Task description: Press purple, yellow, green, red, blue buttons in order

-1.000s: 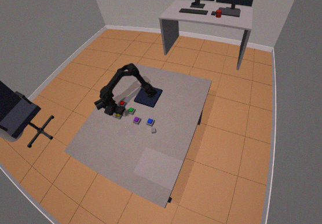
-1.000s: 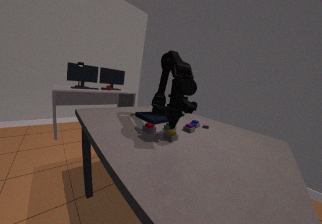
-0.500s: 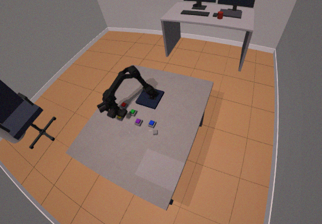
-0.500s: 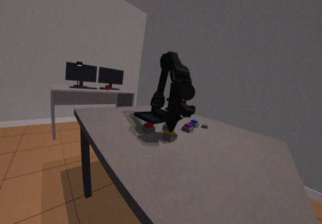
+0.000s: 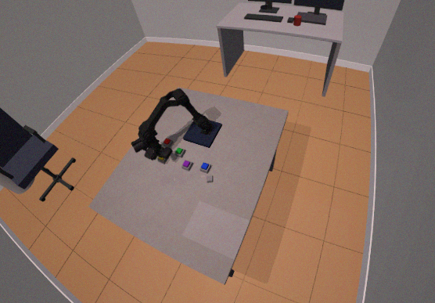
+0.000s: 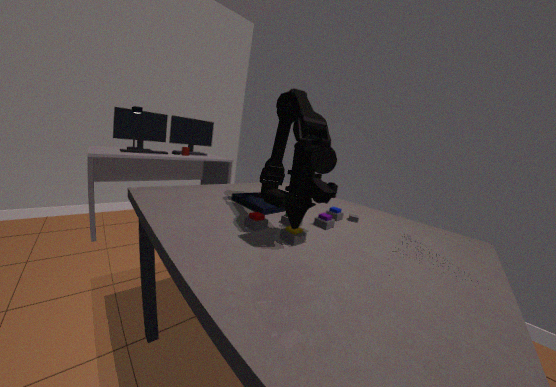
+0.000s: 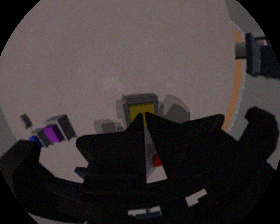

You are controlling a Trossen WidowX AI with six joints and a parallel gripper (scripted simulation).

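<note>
Right now my gripper tip is 10 mm above the yellow button. Round my gripper tip: purple button: 10 mm ahead, 170 mm to the left; then green button: 70 mm behind, 90 mm to the left; then red button: 120 mm behind, 20 mm to the right.
</note>
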